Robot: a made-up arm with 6 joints. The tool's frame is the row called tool.
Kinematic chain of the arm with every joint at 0, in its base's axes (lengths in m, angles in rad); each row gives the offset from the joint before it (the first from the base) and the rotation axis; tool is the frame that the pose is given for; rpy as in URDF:
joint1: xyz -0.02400 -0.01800 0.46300 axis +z
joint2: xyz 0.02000 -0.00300 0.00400 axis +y
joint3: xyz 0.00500 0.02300 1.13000 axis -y
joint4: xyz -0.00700 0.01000 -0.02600 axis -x
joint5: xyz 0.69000 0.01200 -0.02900 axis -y
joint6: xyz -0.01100 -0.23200 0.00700 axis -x
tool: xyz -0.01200 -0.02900 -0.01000 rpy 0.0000 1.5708 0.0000
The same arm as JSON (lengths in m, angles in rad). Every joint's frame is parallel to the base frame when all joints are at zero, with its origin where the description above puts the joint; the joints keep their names.
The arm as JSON. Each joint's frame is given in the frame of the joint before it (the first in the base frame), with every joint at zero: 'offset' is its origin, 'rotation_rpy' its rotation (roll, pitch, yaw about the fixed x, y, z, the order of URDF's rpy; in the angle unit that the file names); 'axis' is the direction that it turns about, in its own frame. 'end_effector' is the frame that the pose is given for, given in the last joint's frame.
{"length_unit": "m", "angle_unit": "rad", "chain": [{"id": "joint1", "offset": [-0.024, -0.018, 0.463], "rotation_rpy": [0.0, 0.0, 0.0], "axis": "+z"}, {"id": "joint2", "offset": [0.02, -0.003, 0.004], "rotation_rpy": [0.0, 0.0, 0.0], "axis": "+y"}, {"id": "joint3", "offset": [0.005, 0.023, 1.13], "rotation_rpy": [0.0, 0.0, 0.0], "axis": "-y"}, {"id": "joint4", "offset": [-0.007, 0.01, -0.026], "rotation_rpy": [0.0, 0.0, 0.0], "axis": "-x"}, {"id": "joint5", "offset": [0.69, 0.012, -0.029], "rotation_rpy": [0.0, 0.0, 0.0], "axis": "-y"}, {"id": "joint6", "offset": [-0.011, -0.232, 0.007], "rotation_rpy": [0.0, 0.0, 0.0], "axis": "-x"}], "end_effector": {"offset": [-0.012, -0.029, -0.01], "rotation_rpy": [0.0, 1.5708, 0.0]}}
